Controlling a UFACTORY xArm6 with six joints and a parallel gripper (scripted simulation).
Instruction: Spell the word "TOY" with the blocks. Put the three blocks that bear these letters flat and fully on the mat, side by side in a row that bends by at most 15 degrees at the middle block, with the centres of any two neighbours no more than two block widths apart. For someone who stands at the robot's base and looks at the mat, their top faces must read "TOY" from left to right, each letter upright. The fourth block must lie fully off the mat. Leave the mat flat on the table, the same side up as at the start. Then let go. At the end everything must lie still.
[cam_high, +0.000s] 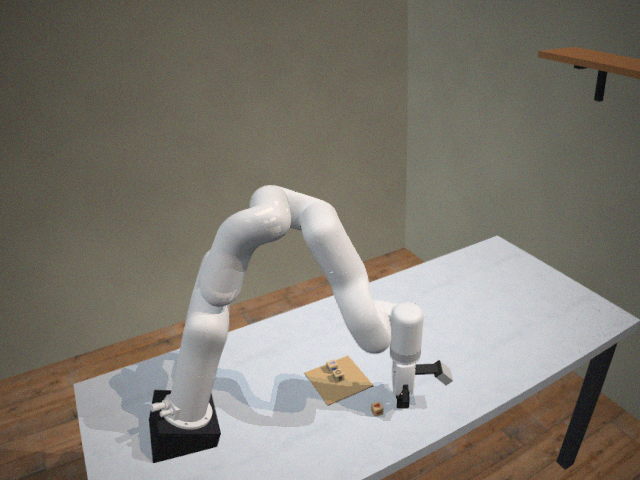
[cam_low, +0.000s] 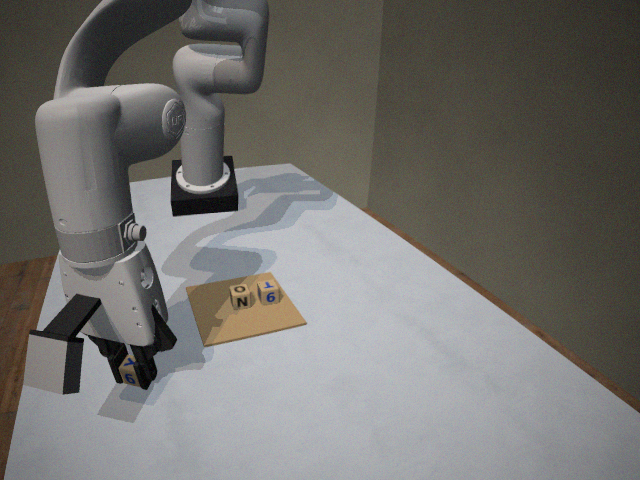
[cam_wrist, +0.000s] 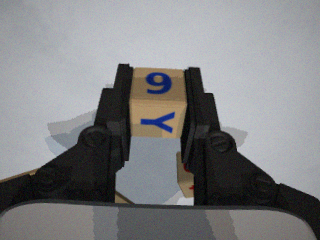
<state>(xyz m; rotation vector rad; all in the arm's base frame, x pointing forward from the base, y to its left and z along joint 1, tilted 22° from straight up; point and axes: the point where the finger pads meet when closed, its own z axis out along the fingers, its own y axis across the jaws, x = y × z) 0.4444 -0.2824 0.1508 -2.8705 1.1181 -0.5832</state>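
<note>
The Y block lies 10 mm below my hand. The rest, counted from my hand: tan mat 180 mm to the left, 60 mm behind, 20 mm below.
</note>
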